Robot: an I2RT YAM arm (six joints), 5 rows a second.
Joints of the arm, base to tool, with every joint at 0 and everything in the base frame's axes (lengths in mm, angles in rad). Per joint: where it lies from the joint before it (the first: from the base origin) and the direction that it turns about. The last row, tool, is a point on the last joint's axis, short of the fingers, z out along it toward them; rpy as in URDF.
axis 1: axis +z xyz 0 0 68
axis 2: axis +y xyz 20 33.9 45.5
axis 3: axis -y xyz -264 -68.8 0
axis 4: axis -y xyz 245 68.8 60
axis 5: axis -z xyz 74 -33.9 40.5
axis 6: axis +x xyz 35.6 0 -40.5
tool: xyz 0 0 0 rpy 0 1.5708 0
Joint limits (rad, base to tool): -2.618..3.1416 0..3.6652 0..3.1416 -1.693..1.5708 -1.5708..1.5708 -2.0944..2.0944
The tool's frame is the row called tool.
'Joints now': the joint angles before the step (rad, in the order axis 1, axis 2, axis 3, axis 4, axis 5, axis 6). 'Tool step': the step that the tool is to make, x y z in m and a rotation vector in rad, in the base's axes. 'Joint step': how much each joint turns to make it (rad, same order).
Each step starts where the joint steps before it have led.
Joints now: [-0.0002 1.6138 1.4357 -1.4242 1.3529 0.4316]
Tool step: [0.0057 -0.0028 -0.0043 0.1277 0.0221 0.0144]
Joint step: [-0.0142 0.0001 0.0002 0.0733 -0.1278 -0.1003]
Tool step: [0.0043 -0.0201 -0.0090 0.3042 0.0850 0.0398]
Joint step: [-0.0863 -0.0003 -0.0004 0.0818 -0.3097 -0.2082]
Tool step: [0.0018 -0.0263 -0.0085 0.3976 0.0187 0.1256]
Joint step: [-0.1242 0.0002 0.0000 0.0732 -0.4270 -0.2378]
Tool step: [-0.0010 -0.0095 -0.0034 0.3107 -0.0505 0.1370]
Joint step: [-0.0696 -0.0001 0.0001 0.0139 -0.3494 -0.1447]
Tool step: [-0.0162 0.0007 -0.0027 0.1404 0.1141 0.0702]
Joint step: [-0.0275 0.0001 -0.0006 -0.1439 -0.1117 -0.0832]
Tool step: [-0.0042 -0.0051 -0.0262 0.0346 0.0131 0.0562]
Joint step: [-0.0255 -0.0001 -0.1034 0.0804 -0.0328 -0.0800]
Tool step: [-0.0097 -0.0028 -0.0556 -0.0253 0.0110 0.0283]
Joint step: [-0.0180 0.0024 -0.2211 0.2223 0.0256 -0.0474]
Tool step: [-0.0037 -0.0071 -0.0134 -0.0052 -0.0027 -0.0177]
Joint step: [-0.0281 0.0103 -0.0447 0.0597 0.0034 -0.0105]
